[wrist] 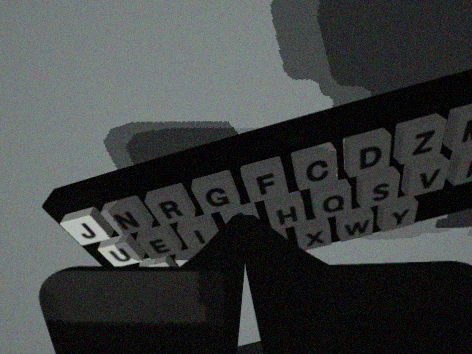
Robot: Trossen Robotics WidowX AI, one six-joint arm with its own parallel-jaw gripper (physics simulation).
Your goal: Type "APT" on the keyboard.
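Frame: origin at the arm's base, x ahead, y left, z up, level; centimetres.
Seen in the pictures: gripper, between the fingertips: [243, 225].
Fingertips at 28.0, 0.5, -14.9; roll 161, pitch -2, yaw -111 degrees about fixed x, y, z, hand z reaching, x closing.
Offsets run from my fingertips to a thing's top centre, as dx, dy, dz. "pt": to the spot under its first point. Level surfaces: height alone.
The black keyboard @(+0.1, -2.4, +0.3) [300, 131] runs slantwise across the wrist view, its right end cut off. Its far row reads J @(+2.5, +6.0, +0.3) [87, 230], N, R, G, F @(+2.1, -1.6, +0.3) [266, 184], C, D, Z. The middle row shows U, E, I @(+0.4, +1.9, +0.3) [200, 237], a mostly hidden key, then H @(+0.1, -1.9, +0.3) [287, 216], Q, S, V and a cut-off key @(pt -0.5, -9.2, +0.3) [469, 172], perhaps A. The near row shows X, W, Y; its left part is largely hidden by the fingers. No P or T can be read. My gripper [243, 225] is shut and empty, its dark tips over the key between I and H; contact cannot be told.
Dark shadows [405, 45] [180, 145] lie on the grey table @(dz -1.3) [125, 60] beyond the keyboard, and another shadow lies at the right, on the near side. The wide finger bodies cover the lower part of the view.
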